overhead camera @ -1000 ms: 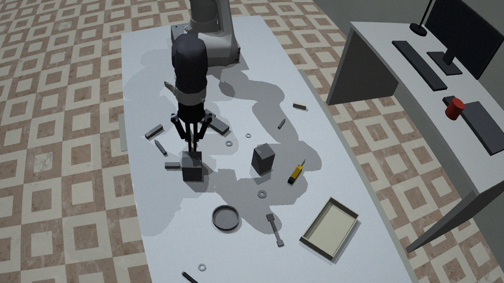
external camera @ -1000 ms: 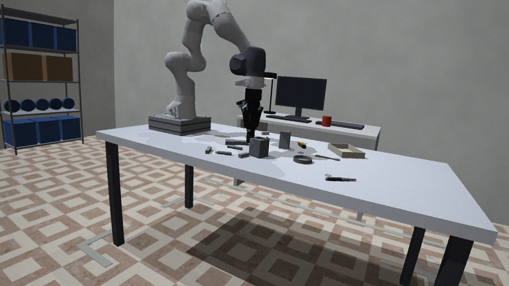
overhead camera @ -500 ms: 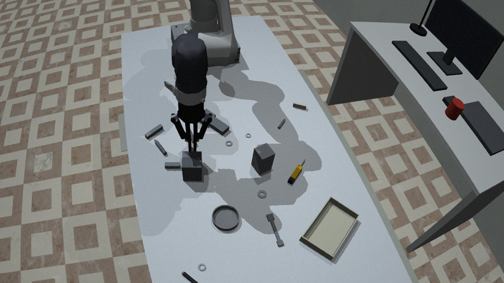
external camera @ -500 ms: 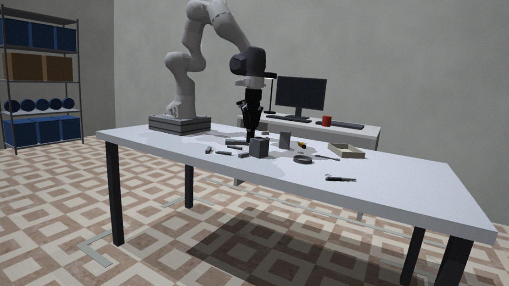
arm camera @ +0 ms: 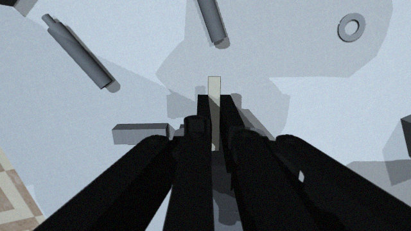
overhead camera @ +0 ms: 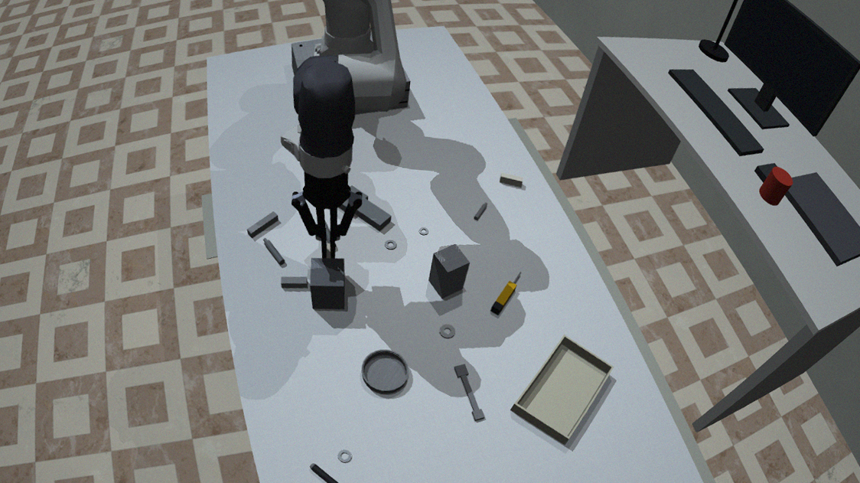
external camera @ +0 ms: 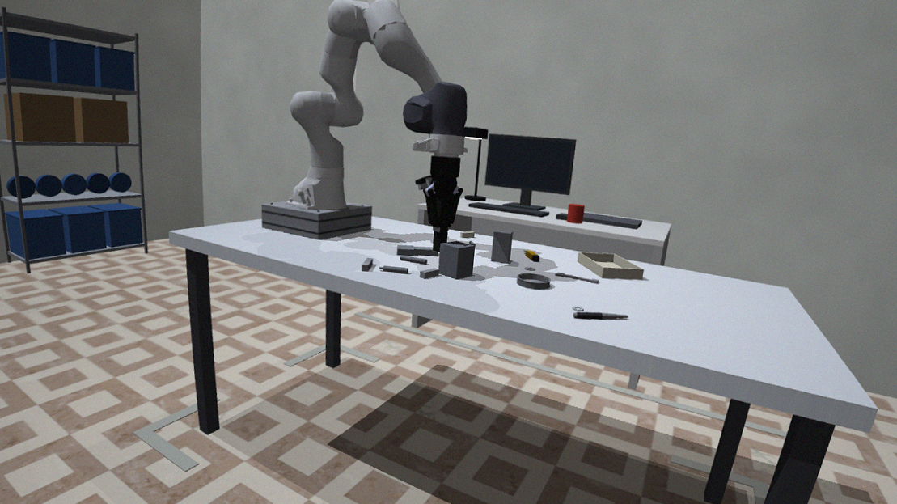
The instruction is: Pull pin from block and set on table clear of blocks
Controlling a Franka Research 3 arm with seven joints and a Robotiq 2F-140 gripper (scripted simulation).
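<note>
Right now my hand is 5 cm short of the dark grey block, 4 cm above it and 1 cm to the left of it. From my hand the other things lie so: small grey bar: 8 cm to the right, 8 cm below, 2 cm ahead; then stepped plate: 14 cm behind, 10 cm to the left, 7 cm below; then cream pin: 3 cm below, 1 cm ahead.
</note>
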